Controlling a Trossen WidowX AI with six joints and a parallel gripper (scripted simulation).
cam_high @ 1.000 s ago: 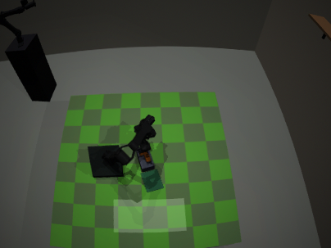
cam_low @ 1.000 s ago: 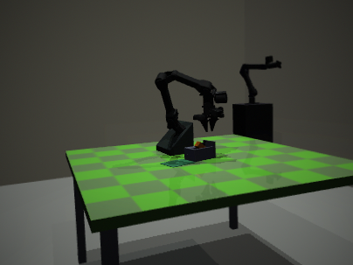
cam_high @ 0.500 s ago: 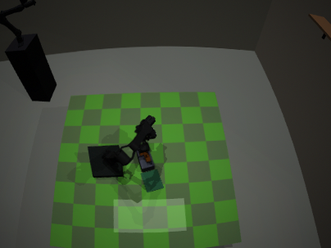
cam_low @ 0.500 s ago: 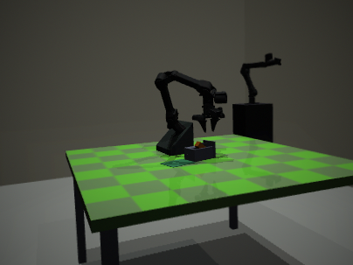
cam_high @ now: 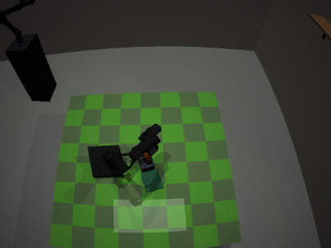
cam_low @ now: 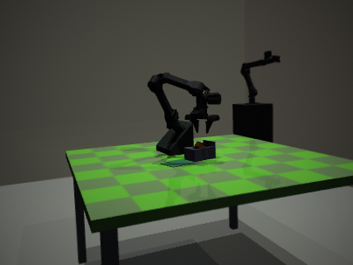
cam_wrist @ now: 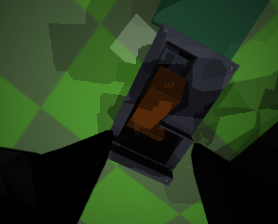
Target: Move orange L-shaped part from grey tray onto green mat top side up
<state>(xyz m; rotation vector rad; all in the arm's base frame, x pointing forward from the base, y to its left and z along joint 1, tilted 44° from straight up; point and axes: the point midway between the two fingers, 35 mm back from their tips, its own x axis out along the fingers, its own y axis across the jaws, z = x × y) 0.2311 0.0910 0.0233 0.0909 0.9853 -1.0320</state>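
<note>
Now: gripper tip 10 cm above the orange L-shaped part, 2 cm past it and 1 cm to the right of it. Round my gripper tip: green mat 16 cm to the right, 15 cm below, 5 cm ahead.
</note>
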